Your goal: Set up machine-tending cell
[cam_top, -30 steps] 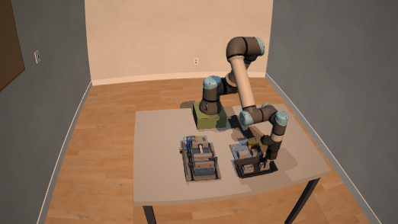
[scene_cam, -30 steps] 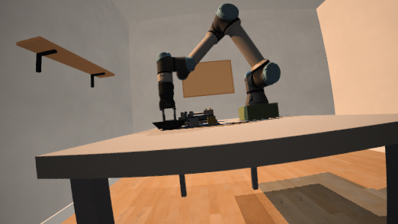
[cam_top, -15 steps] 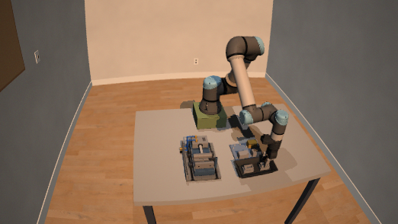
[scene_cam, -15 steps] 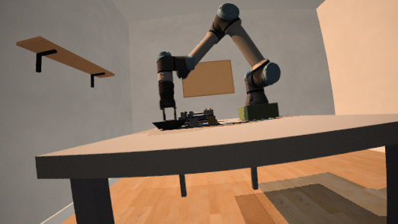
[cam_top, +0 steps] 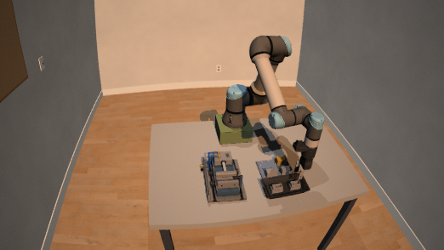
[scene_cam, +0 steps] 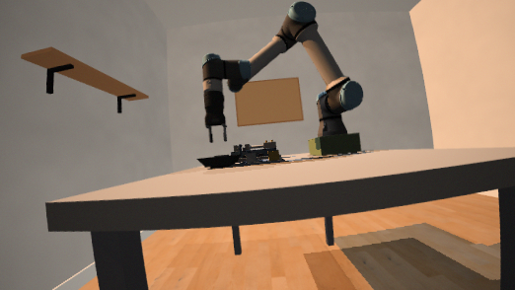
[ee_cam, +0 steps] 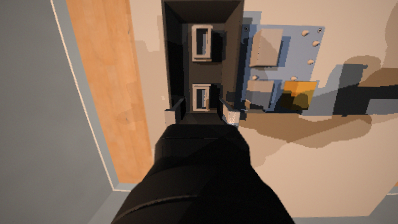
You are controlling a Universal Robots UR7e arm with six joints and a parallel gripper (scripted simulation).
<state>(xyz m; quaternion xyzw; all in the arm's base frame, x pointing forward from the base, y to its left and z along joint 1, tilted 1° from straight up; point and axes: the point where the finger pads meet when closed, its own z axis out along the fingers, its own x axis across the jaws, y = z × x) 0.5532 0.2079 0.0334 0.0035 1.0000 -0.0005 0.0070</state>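
Now: the brass blank 210 mm behind my hand, 10 mm to the right of it and 90 mm below it. Also, from my hand: vise: 130 mm behind, 350 mm to the right, 80 mm below.
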